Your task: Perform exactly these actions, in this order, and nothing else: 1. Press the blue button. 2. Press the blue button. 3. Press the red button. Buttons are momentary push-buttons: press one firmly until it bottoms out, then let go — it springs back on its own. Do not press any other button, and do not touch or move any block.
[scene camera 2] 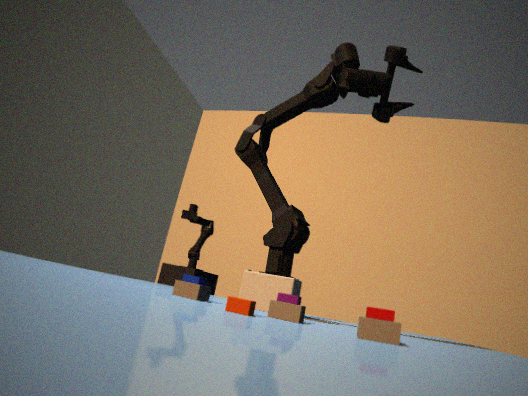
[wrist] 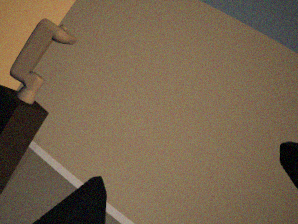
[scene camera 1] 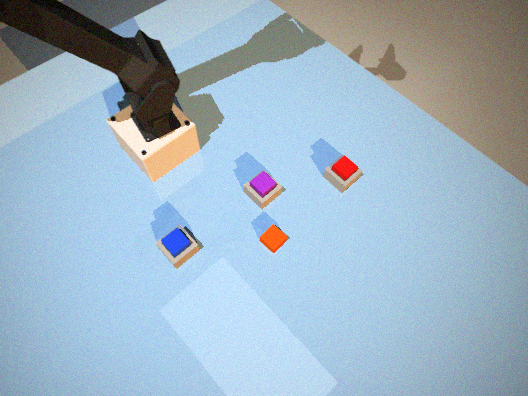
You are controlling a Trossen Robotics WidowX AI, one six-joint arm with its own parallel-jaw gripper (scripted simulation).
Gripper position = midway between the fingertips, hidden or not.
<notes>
My gripper (scene camera 2: 417,88) is open and holds nothing.
My gripper shows as well in the wrist view (wrist: 193,169).
</notes>
